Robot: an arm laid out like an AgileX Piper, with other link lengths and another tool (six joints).
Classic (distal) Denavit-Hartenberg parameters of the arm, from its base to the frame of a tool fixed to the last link. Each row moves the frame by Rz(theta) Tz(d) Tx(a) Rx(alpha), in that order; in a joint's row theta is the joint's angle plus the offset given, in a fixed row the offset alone. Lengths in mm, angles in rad.
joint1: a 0; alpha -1.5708; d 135.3; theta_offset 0
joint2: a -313.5; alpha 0; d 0; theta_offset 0.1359
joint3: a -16.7; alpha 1.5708; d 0; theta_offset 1.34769
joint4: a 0; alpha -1.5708; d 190.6; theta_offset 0
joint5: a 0; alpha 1.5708; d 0; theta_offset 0
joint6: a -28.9; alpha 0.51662; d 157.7; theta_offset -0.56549
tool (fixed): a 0; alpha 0; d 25.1; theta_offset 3.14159
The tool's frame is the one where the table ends.
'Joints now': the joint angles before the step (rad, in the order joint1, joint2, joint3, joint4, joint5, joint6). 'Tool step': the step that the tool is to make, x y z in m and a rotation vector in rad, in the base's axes. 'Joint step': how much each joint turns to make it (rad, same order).
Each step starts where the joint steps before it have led.
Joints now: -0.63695 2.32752 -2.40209 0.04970 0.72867 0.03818
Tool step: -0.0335 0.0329 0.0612 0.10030 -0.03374 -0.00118
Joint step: -0.00136 -0.15854 -0.00375 0.06148 0.19216 0.05389
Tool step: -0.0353 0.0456 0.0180 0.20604 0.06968 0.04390
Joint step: -0.00615 -0.11676 -0.00240 0.10747 0.29395 0.05540
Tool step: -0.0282 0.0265 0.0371 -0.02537 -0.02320 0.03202
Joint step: 0.00017 -0.12427 0.05151 0.01656 0.04499 -0.02288
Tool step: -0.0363 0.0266 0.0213 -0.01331 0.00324 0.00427
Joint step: 0.00002 -0.15491 0.14613 -0.00597 0.00557 -0.00935
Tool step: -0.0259 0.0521 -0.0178 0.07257 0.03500 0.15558
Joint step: 0.00005 -0.16692 0.30466 0.14722 -0.02613 -0.14461
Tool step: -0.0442 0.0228 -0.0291 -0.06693 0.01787 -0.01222
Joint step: -0.00020 -0.21044 0.39741 -0.02754 -0.19657 -0.09021
